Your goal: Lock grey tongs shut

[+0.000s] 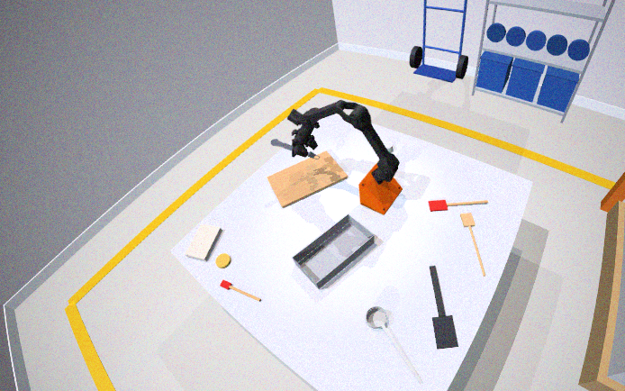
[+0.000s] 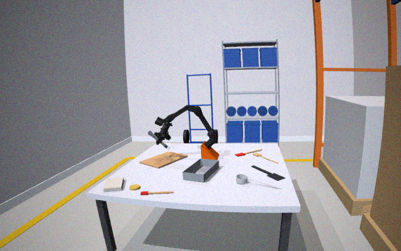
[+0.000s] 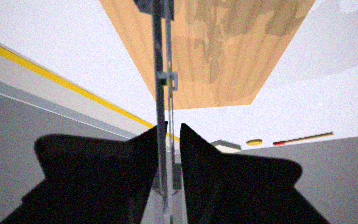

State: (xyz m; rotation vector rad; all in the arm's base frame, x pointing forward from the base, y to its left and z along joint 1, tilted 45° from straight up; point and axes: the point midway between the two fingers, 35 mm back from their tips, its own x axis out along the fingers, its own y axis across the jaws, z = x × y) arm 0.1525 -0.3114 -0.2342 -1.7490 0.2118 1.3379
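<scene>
The wooden board lies 13 cm below my gripper tip, 5 cm to the left of it and 1 cm behind it. From my gripper tip the other things lie so: yellow disc 57 cm ahead, 13 cm below, 11 cm to the left; grey roasting tin 46 cm to the left, 22 cm ahead, 11 cm below; pale block 59 cm ahead, 13 cm below, 5 cm to the right.
</scene>
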